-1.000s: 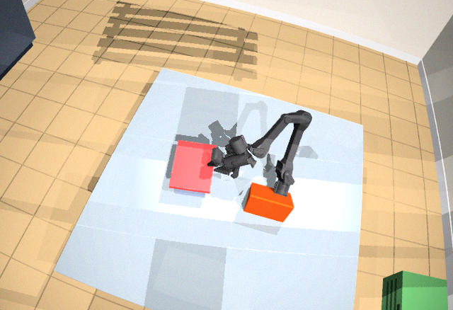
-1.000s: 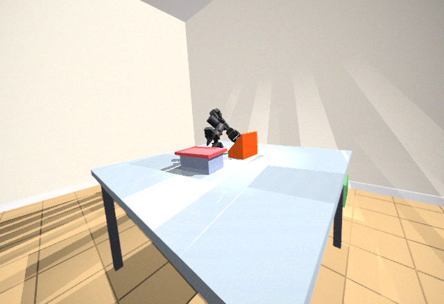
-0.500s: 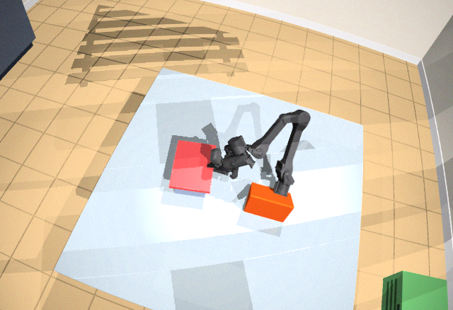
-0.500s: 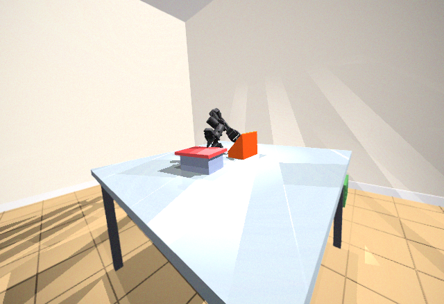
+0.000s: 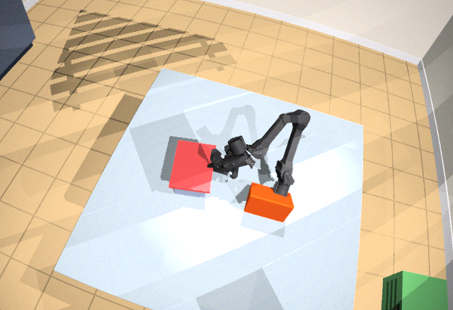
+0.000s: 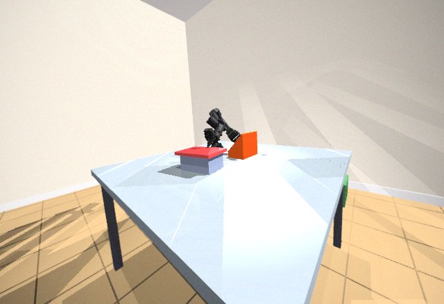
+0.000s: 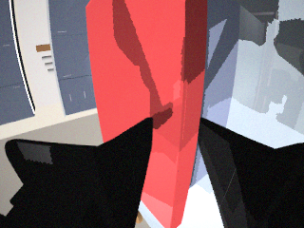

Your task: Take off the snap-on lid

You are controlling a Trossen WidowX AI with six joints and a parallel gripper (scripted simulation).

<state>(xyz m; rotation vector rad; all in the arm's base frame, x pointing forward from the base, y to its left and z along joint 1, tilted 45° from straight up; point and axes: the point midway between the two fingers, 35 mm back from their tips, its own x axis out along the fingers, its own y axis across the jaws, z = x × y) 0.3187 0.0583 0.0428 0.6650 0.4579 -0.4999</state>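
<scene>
The red lid lies 7 cm ahead of my gripper tip, 2 cm to the left of it and 1 cm above it. The rest, counted from my gripper tip: grey-blue storage box (7 cm ahead, 2 cm to the left, 5 cm below).
</scene>
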